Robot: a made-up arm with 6 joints. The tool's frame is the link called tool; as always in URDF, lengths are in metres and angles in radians. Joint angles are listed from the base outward.
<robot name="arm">
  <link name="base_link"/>
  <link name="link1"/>
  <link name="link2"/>
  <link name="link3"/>
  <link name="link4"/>
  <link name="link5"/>
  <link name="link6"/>
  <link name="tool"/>
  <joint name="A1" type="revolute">
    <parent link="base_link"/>
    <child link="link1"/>
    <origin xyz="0 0 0.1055"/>
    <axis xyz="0 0 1"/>
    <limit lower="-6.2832" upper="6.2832"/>
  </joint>
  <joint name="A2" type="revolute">
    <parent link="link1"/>
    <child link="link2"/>
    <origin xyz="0 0.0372 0"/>
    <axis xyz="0 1 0"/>
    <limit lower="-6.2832" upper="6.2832"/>
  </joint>
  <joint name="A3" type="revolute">
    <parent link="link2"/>
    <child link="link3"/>
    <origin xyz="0 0 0.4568"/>
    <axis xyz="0 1 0"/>
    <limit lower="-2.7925" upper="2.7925"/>
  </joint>
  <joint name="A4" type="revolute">
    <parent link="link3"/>
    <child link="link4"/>
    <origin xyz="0 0 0.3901"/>
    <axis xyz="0 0 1"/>
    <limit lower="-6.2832" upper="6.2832"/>
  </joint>
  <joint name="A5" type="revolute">
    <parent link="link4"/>
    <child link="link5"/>
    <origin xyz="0 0 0"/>
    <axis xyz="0 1 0"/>
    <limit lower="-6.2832" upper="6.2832"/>
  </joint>
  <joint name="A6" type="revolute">
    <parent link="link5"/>
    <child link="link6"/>
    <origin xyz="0 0 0.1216"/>
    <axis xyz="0 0 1"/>
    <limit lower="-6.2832" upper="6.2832"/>
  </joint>
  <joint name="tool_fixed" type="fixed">
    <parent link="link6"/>
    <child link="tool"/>
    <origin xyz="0 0 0"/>
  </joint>
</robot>
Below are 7 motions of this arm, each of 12 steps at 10 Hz.
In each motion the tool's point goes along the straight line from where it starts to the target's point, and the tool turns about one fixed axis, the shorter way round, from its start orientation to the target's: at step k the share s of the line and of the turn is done. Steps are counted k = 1, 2, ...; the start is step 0. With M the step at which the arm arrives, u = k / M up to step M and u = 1 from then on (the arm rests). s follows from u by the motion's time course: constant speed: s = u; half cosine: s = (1 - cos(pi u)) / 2; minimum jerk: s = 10 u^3 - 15 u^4 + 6 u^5.
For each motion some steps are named. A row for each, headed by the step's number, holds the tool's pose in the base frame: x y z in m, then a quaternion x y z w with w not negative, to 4 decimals.
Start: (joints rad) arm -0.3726 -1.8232 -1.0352 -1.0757 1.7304 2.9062
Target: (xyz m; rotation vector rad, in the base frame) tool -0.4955 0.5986 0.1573 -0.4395 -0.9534 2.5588
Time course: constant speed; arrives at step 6
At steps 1, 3, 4, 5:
1: -0.5696 0.2289 -0.2643 0.4349 0.3546 -0.8257 0.0574
3: -0.5399 0.3768 -0.0957 -0.3288 -0.3544 0.8744 0.0413
4: -0.5251 0.4507 -0.0113 -0.2727 -0.3512 0.8911 0.0904
5: -0.5103 0.5247 0.0730 -0.2151 -0.3459 0.9026 0.1390

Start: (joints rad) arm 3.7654 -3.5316 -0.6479 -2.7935 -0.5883 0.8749
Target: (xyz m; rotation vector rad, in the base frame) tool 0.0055 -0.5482 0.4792 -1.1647 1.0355 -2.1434
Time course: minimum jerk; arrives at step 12
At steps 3, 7, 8, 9, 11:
3: -0.3787 -0.3962 -0.5073 -0.1685 -0.9287 0.3280 0.0390
7: -0.1431 -0.4894 0.0978 -0.2167 0.6782 -0.6861 0.1494
8: -0.0844 -0.5126 0.2483 -0.3053 0.5702 -0.7386 0.1901
9: -0.0389 -0.5307 0.3653 -0.3692 0.4767 -0.7673 0.2186
11: 0.0033 -0.5473 0.4736 -0.4236 0.3839 -0.7839 0.2421

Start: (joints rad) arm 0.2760 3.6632 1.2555 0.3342 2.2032 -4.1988
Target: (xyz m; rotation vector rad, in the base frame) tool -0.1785 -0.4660 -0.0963 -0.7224 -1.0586 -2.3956
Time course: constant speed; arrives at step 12
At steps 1, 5, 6, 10, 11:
1: -0.4909 -0.1076 -0.1315 0.2220 0.3818 0.8347 0.3289
5: -0.3773 -0.2379 -0.1187 0.2444 0.3951 0.8751 0.1356
6: -0.3489 -0.2705 -0.1155 0.2485 0.3960 0.8798 0.0862
10: -0.2353 -0.4008 -0.1027 -0.2587 -0.3898 -0.8766 0.1126
11: -0.2069 -0.4334 -0.0995 -0.2596 -0.3858 -0.8704 0.1619

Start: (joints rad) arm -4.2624 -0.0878 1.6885 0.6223 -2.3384 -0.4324
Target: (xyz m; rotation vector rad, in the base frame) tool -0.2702 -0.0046 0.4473 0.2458 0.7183 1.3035
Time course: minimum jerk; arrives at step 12
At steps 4, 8, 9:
4: -0.1389 0.1942 0.5857 0.3571 0.1892 0.5649 0.7194
8: -0.2353 0.0482 0.4841 0.1785 0.2918 0.5892 0.7320
9: -0.2530 0.0214 0.4654 0.1447 0.3094 0.5909 0.7309

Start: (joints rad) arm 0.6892 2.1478 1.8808 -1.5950 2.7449 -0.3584
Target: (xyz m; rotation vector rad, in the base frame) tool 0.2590 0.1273 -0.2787 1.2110 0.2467 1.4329
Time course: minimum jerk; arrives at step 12
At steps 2, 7, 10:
2: 0.1403 0.1004 -0.3187 0.2952 0.3526 0.6761 0.5756
7: 0.2163 0.1176 -0.2931 0.4443 0.1974 0.6452 0.5894
10: 0.2546 0.1263 -0.2802 0.5118 0.1152 0.6178 0.5857

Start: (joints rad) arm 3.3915 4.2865 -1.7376 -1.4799 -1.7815 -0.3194
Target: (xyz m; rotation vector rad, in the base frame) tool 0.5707 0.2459 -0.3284 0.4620 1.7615 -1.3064
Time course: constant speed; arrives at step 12
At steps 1, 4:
1: 0.2634 -0.0716 -0.3754 0.1152 0.6229 -0.6844 0.3611
4: 0.3472 0.0150 -0.3626 0.1350 0.6488 -0.6435 0.3830

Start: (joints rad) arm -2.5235 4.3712 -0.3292 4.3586 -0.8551 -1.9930
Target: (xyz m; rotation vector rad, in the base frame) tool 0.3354 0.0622 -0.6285 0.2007 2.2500 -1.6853
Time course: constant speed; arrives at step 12
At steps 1, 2, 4, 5, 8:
1: 0.7048 0.3478 -0.3406 -0.3233 0.7073 -0.4137 0.4734
2: 0.6713 0.3219 -0.3667 -0.2898 0.7239 -0.4357 0.4495
4: 0.6041 0.2699 -0.4191 -0.2207 0.7518 -0.4767 0.3985
5: 0.5705 0.2440 -0.4453 -0.1853 0.7630 -0.4954 0.3715
8: 0.4697 0.1661 -0.5238 -0.0767 0.7853 -0.5441 0.2853

